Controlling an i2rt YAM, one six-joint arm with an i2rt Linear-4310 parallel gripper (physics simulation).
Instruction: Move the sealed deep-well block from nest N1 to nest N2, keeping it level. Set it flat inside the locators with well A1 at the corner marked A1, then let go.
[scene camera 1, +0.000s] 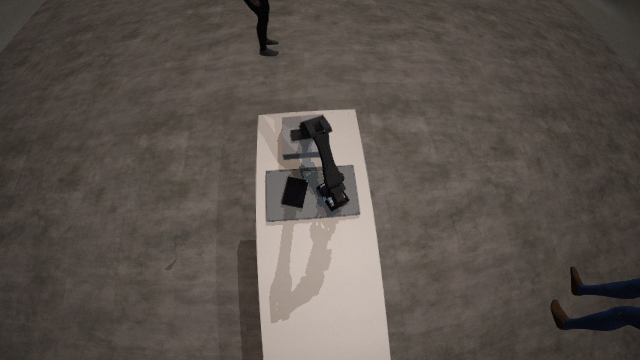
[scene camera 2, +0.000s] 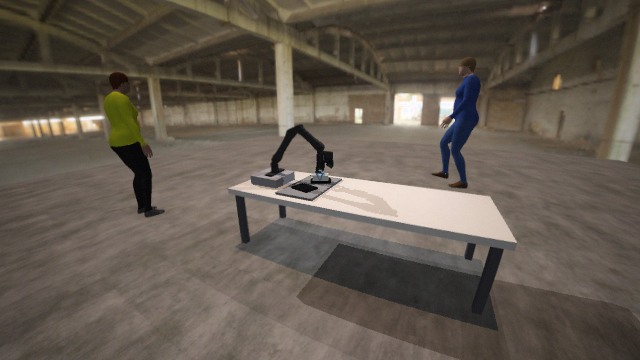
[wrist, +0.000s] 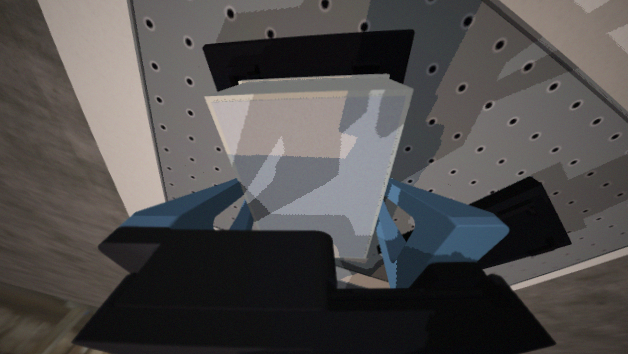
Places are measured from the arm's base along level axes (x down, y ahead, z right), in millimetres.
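Pixels of known places: gripper, fingertip midpoint: (scene camera 2: 320, 178) (wrist: 314, 176); arm's base, origin of the base link: (scene camera 2: 275, 172).
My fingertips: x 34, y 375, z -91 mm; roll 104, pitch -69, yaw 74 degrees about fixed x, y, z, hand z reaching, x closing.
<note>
Ahead of a thing's pixels: the offset from my fingertips to its top centre. "pt": to the spot under its first point. Level surfaces: height alone.
My gripper (scene camera 1: 330, 198) (scene camera 2: 320, 174) (wrist: 314, 176) is shut on the pale, sealed deep-well block @(dx -34, dy +4, dz +0 mm) (scene camera 2: 323, 177) (wrist: 295, 125), with a blue finger on each long side. The block looks about level. It is at a black nest @(pt dx +5, dy +20, dz +39 mm) (scene camera 2: 320, 181) (wrist: 305, 57), whose far part shows beyond the block in the wrist view; I cannot tell whether a small gap lies between them. A second black nest @(dx +8, dy -37, dz +206 mm) (scene camera 1: 295, 192) (scene camera 2: 304, 187) (wrist: 530, 225) shows no block on it. Nest labels, the A1 mark and well A1 cannot be read; the block's underside is hidden.
Both nests are on a grey perforated plate @(dx +25, dy -25, dz +112 mm) (scene camera 1: 275, 210) (scene camera 2: 320, 190) (wrist: 172, 90) on the white table @(dx +39 mm) (scene camera 1: 350, 300) (scene camera 2: 425, 205). The arm's grey base box (scene camera 2: 262, 181) stands beside the plate. A person in yellow (scene camera 2: 120, 117) and a person in blue (scene camera 2: 465, 105) stand away from the table.
</note>
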